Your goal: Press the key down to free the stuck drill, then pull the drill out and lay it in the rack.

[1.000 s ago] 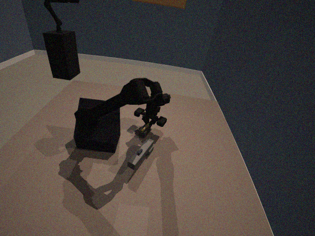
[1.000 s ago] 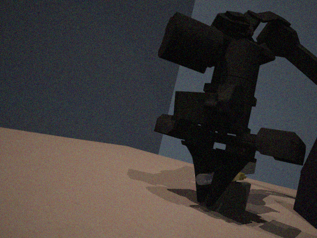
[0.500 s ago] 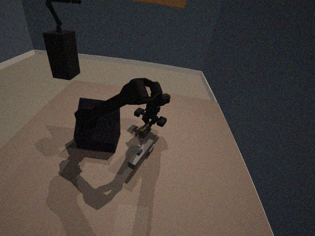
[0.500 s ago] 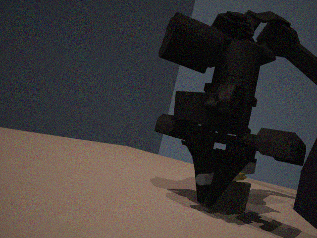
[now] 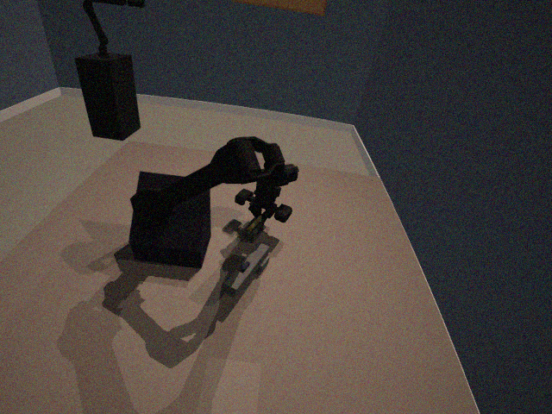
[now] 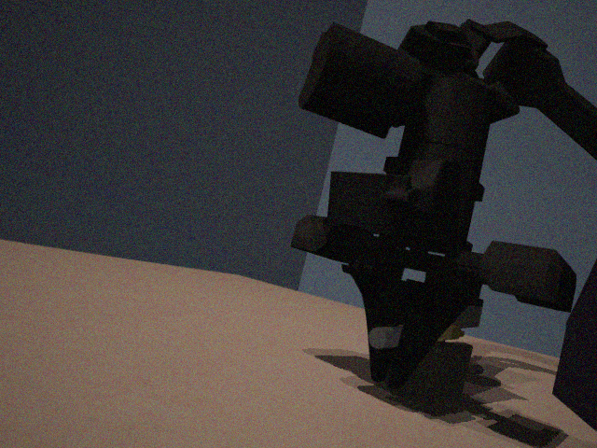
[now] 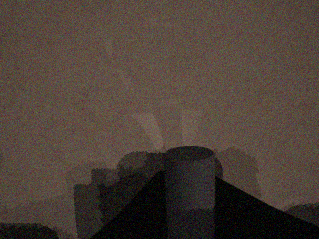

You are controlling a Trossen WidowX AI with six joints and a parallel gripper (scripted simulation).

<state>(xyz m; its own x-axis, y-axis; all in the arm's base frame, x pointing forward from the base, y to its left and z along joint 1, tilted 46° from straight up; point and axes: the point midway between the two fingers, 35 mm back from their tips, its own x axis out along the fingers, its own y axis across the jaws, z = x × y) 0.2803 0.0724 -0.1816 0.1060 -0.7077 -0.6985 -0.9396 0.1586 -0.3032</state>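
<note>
The drill lies 4 cm to the right of my gripper tip, 4 cm above it and 1 cm behind it. Round my gripper tip: rack (5 cm to the right, 2 cm behind, 1 cm above); then dark key (26 cm to the right, 5 cm above, 1 cm behind); then grey housing block (23 cm to the right, 4 cm above).
</note>
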